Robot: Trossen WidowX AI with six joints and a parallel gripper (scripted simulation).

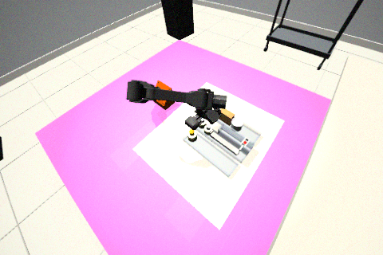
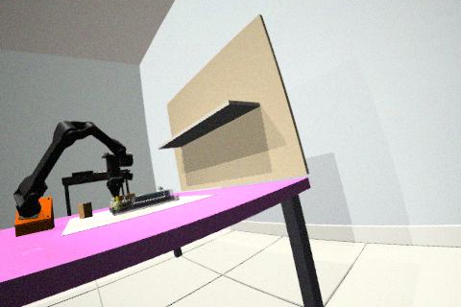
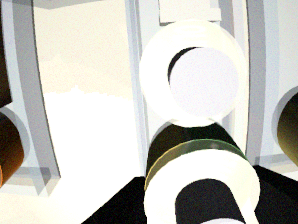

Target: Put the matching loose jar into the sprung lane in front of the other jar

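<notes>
My gripper tip is 140 mm short of the grey lane unit, 40 mm to the right of it and 40 mm above it. The rest, counted from my gripper tip: grey cylinder: 140 mm to the left, 120 mm ahead, 30 mm below; then red puck: 220 mm ahead, 60 mm to the left, 10 mm above.
</notes>
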